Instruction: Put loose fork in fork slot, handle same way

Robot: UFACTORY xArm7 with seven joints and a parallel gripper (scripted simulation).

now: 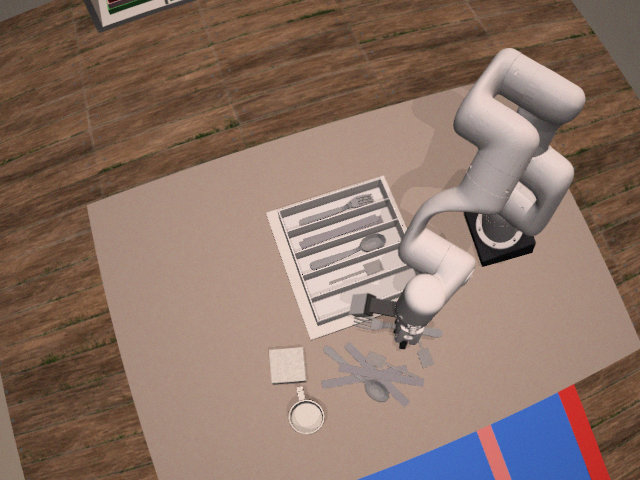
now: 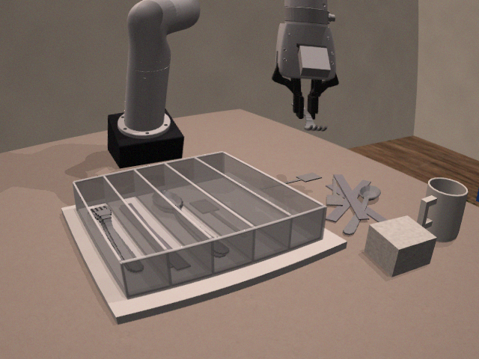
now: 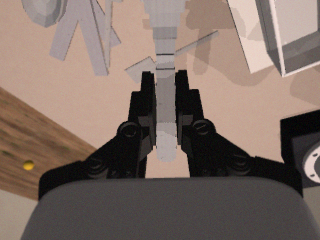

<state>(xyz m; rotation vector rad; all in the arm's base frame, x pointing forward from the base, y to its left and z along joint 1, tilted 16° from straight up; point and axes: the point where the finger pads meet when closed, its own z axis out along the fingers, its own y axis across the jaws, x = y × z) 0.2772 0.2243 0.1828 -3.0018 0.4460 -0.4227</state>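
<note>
Right now my hand is 7 cm short of the tray, 23 cm to the left of it and 11 cm above it. Round my hand: mug: 23 cm ahead, 16 cm to the left, 13 cm below; block: 26 cm ahead, 3 cm to the left, 14 cm below.
</note>
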